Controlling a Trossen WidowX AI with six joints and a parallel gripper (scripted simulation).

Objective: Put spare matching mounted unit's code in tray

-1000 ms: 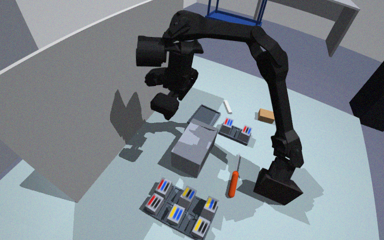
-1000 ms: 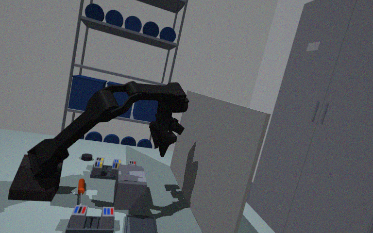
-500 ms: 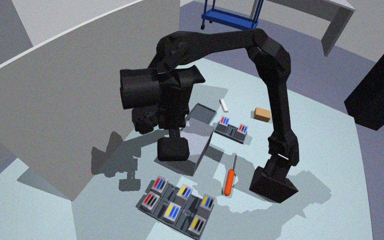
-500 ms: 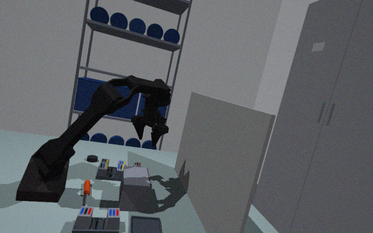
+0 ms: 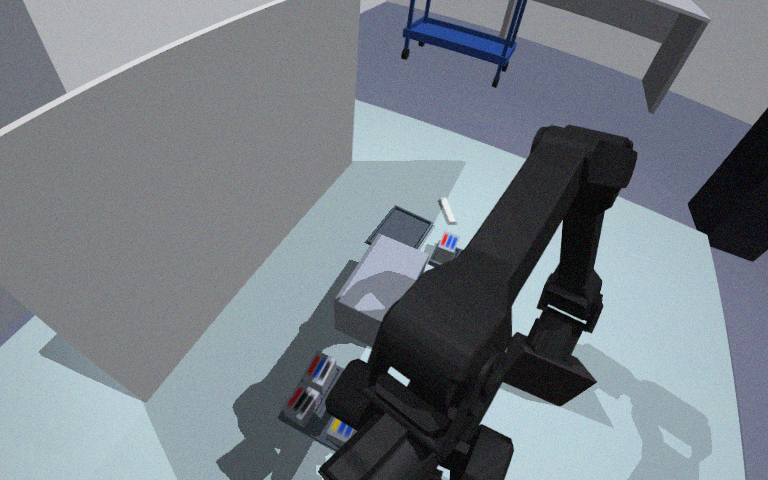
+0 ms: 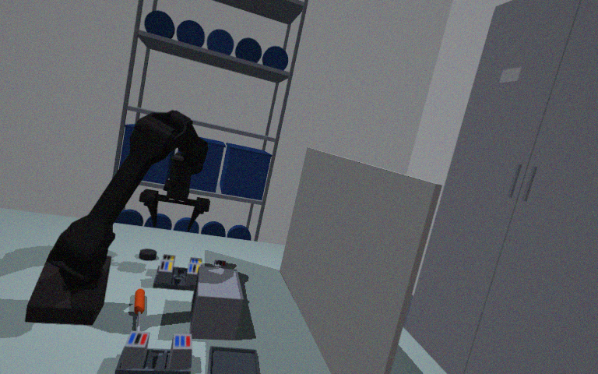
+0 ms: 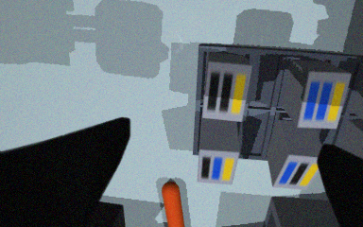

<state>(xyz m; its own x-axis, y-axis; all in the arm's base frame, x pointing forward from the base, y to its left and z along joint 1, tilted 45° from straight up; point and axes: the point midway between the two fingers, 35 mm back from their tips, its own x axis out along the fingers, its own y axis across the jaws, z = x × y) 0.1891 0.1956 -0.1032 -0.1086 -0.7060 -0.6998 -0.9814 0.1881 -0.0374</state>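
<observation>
My gripper tip is now 1 cm short of the grey spare, 1 cm to the left of it and 10 cm above it. Round my gripper tip: grey mounted unit 11 cm ahead, 24 cm to the right, 9 cm below; then black puck 5 cm behind, 11 cm to the left, 13 cm below; then small rack 2 cm behind, 40 cm to the right, 13 cm below.
</observation>
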